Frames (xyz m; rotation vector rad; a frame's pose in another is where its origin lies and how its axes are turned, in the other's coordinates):
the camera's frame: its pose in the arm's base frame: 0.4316 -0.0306 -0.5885 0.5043 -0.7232 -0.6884
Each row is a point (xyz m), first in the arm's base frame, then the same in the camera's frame.
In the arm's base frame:
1: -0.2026 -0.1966 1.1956
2: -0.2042 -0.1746 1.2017
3: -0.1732 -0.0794 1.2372
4: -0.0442 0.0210 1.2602
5: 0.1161 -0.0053 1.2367
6: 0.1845 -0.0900 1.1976
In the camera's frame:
1: 0.5283 0.7646 1.6580
2: 0.5142 0.7826 1.6592
3: 0.4781 0.8810 1.6421
4: 0.4869 1.0132 1.5437
5: 0.5842 1.0432 1.4149
6: 0.6661 0.9883 1.3544

